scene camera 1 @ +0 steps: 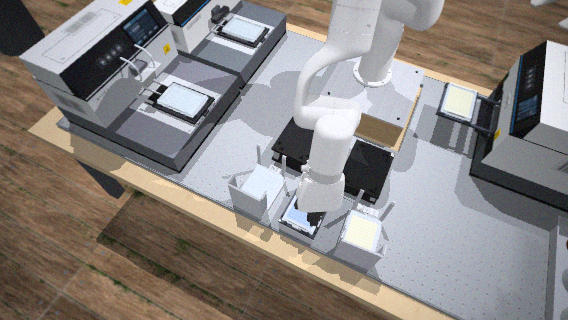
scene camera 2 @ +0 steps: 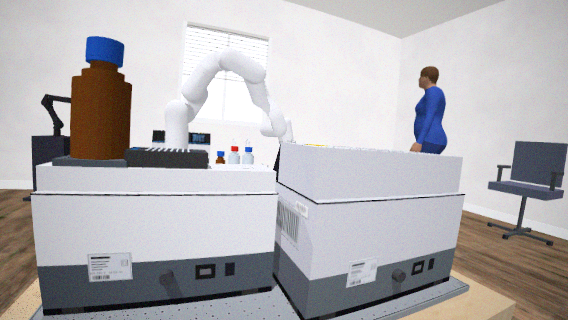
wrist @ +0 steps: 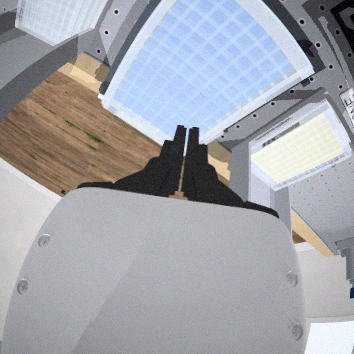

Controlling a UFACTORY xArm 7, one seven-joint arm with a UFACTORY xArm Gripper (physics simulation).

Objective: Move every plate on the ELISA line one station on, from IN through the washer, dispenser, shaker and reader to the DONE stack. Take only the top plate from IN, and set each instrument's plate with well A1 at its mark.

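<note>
My gripper is shut and empty, its closed fingertips over the front edge area of a blue plate; whether they touch it I cannot tell. The blue plate sits in a dark nest between two stacks. The IN stack's clear top plate is on one side, the DONE stack's yellow plate on the other. Clear plates sit on the two left instruments' carriers. A pale yellow plate is on the right instrument's carrier. Well marks are too small to read.
Upright guide posts rise at both stacks. A low black unit stands behind the blue plate, partly hidden by my arm. In scene camera 2, the arm reaches behind the large instruments, which hide the gripper. A person stands beyond.
</note>
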